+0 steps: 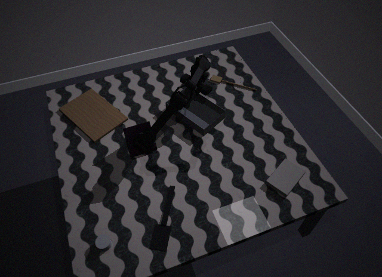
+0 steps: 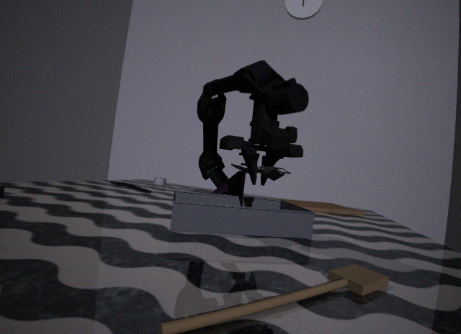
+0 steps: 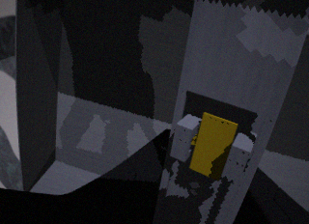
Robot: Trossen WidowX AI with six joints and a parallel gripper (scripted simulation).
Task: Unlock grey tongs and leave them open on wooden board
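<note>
Now: gripper tip 590 mm past the wooden board, 160 mm to the right of it and 90 mm above it. Round my gripper tip: grey roasting tin 20 mm behind, 50 mm to the right, 70 mm below; then yellow lock piece 20 mm ahead, 10 mm to the left, 40 mm above; then block 240 mm ahead, 620 mm to the right, 90 mm below.
</note>
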